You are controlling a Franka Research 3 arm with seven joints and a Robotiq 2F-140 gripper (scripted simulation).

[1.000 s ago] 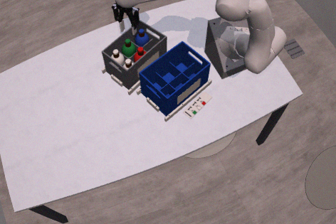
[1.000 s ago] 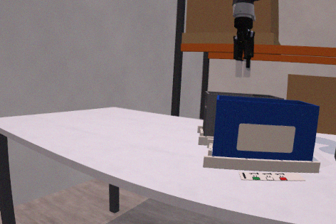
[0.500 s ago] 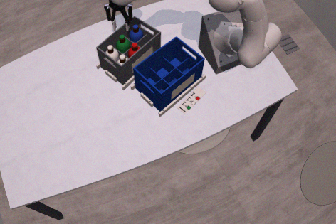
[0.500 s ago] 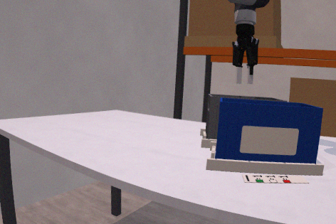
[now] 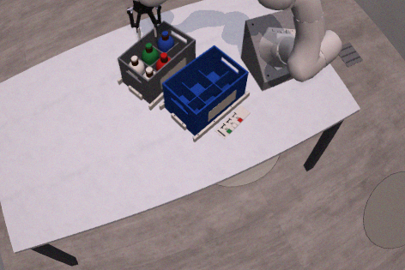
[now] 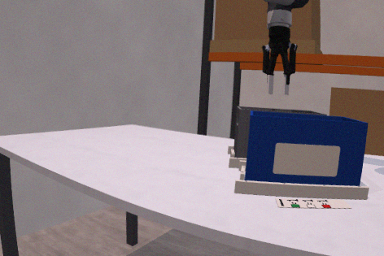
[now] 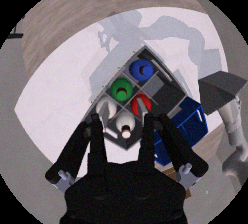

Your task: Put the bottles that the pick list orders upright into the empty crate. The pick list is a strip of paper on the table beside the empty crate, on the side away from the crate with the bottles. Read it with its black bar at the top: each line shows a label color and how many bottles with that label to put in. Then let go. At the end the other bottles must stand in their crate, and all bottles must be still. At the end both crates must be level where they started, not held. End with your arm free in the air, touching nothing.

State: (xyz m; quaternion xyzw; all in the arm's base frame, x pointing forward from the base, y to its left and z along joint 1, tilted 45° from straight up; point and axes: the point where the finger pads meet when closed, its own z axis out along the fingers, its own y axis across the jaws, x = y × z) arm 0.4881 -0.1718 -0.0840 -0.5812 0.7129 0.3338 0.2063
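Now: hand 170 mm above the green bottle. From my hand the other things lie so: blue bottle 170 mm below, 80 mm behind, 40 mm to the right; grey crate 170 mm below, 40 mm to the left, 20 mm behind; red bottle 170 mm below, 70 mm to the left, 40 mm behind.
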